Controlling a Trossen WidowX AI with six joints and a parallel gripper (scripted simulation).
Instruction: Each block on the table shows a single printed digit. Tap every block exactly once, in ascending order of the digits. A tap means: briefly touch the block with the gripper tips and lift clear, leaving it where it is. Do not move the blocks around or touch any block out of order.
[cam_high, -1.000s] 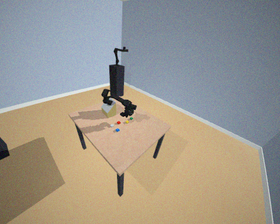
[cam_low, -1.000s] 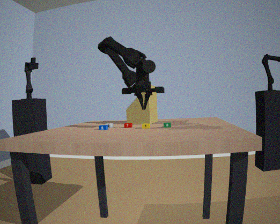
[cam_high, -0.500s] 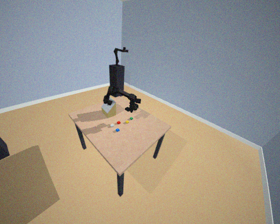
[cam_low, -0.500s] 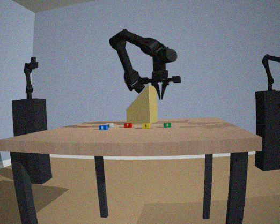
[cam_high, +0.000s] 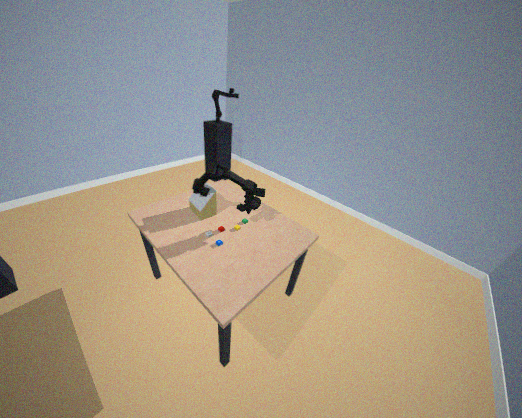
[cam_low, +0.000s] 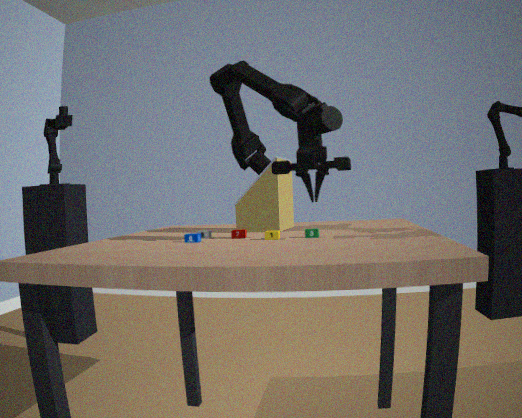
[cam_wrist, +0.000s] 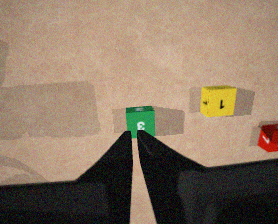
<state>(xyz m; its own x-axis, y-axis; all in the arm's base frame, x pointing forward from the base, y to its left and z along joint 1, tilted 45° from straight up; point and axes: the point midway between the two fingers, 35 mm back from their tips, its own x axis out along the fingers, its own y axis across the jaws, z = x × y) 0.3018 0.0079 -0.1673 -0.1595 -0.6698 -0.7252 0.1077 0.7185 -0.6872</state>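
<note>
Now: gripper tip 70 mm above the green block, 20 mm past it and 10 mm to the left of it. Also, from my gripper tip: yellow block: 100 mm to the right, 70 mm below, 10 mm behind; red block: 190 mm to the right, 80 mm behind, 70 mm below; blue block: 290 mm to the right, 70 mm below, 10 mm ahead.
</note>
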